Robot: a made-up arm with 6 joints.
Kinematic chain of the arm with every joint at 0, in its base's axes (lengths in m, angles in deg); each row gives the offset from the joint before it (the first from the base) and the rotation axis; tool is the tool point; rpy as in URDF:
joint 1: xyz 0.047 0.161 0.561 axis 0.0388 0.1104 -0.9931
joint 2: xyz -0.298 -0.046 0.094 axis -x
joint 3: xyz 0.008 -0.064 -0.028 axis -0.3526 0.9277 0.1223
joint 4: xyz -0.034 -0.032 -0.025 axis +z
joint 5: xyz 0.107 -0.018 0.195 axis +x
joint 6: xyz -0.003 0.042 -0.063 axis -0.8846 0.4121 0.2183
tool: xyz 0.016 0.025 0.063 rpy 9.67 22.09 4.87
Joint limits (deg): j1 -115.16..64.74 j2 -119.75..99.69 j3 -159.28..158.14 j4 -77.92..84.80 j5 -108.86..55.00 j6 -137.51..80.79
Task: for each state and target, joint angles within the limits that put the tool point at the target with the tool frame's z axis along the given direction. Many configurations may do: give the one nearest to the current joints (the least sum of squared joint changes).
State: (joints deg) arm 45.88 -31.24 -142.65 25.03 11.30 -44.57
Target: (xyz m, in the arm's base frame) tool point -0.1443 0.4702 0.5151 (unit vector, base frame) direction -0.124 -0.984 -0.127
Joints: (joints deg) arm 64.24 -37.88 -159.28 2.78 41.23 -91.42
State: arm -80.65 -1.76 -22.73 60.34 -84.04 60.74
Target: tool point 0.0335 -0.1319 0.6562 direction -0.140 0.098 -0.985
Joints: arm -86.59 33.66 -28.11 84.80 -65.80 80.65
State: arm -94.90 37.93 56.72 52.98 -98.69 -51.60
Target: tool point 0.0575 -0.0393 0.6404 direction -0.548 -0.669 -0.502
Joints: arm -94.19 56.41 39.15 63.39 -108.86 -14.96
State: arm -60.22 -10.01 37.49 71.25 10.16 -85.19
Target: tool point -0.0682 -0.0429 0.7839 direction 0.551 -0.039 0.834
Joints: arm -51.06 20.63 8.38 24.06 -3.31 -57.54
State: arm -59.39 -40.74 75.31 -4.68 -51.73 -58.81
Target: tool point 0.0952 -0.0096 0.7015 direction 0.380 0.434 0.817
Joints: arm -67.92 -5.33 51.30 -3.90 -38.14 -67.55
